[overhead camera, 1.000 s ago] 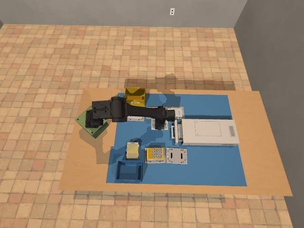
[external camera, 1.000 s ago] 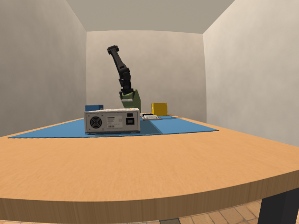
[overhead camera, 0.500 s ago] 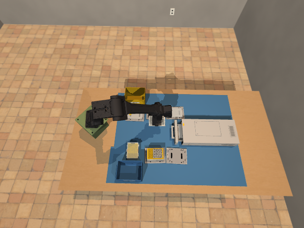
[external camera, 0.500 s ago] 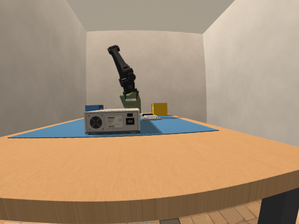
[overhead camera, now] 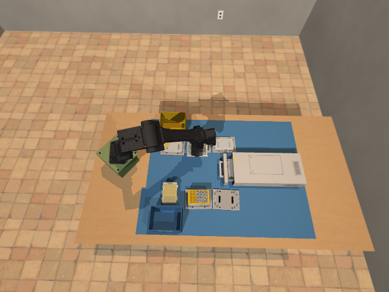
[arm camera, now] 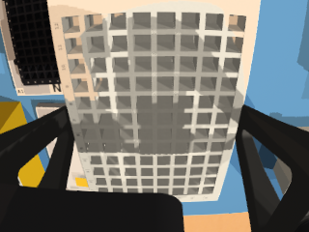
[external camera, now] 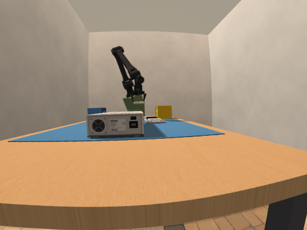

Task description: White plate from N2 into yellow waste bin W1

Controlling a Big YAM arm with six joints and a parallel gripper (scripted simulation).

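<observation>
The yellow waste bin lies 260 mm to the left of my hand, 140 mm behind it and 110 mm below it. Round my hand: black plate 130 mm below, 100 mm to the left, 30 mm ahead; then white plate right at my hand; then instrument box 350 mm ahead, 130 mm to the right, 110 mm below.
</observation>
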